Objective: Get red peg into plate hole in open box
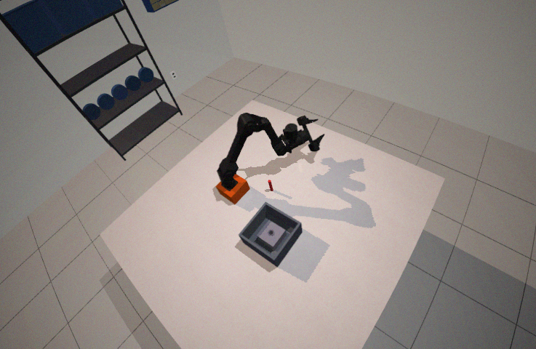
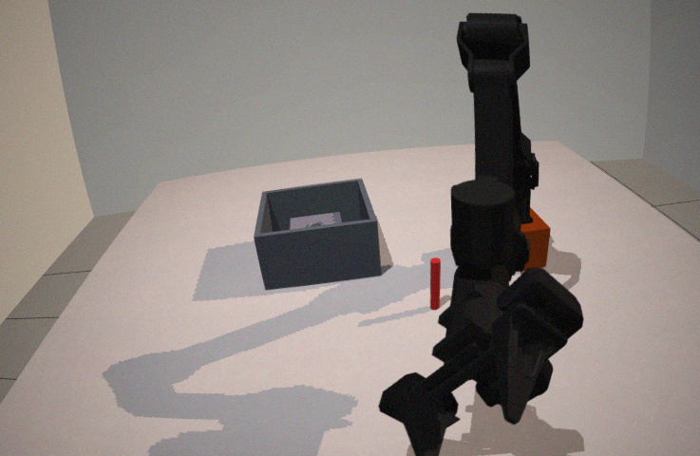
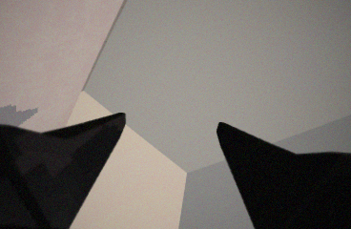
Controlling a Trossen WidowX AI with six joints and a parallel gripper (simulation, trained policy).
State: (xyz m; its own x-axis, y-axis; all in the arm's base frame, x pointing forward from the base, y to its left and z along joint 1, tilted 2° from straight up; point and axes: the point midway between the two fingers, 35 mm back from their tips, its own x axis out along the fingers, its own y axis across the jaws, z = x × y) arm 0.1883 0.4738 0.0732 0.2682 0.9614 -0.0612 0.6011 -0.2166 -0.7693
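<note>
The red peg lies 38 cm to the right of my gripper tip, 12 cm below it and 4 cm behind it. The rest, counted from my gripper tip: grey plate 57 cm to the right, 13 cm ahead, 11 cm below; then dark grey box 57 cm to the right, 13 cm below, 13 cm ahead.
</note>
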